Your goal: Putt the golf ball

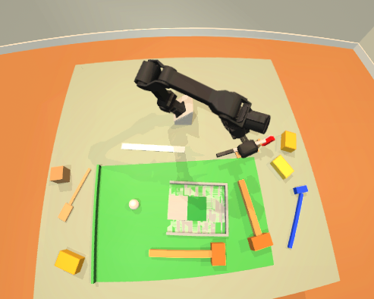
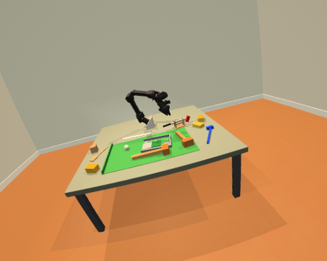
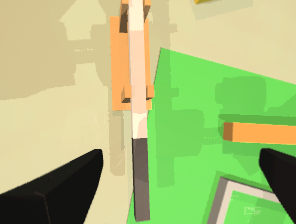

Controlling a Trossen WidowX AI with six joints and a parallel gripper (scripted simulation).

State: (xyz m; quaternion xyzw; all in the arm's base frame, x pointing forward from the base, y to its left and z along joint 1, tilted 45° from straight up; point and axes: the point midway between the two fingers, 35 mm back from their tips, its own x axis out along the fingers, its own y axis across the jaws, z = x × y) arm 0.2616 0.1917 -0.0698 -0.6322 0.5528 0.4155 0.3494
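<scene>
The white strip lies 10 cm behind my gripper tip, 35 cm to the right of it and 15 cm below it. The rest, counted from my gripper tip: small wooden stand (2 cm behind, 9 cm to the left, 12 cm below); blue hammer (31 cm ahead, 24 cm to the left, 14 cm below); white golf ball (15 cm ahead, 45 cm to the right, 13 cm below).
</scene>
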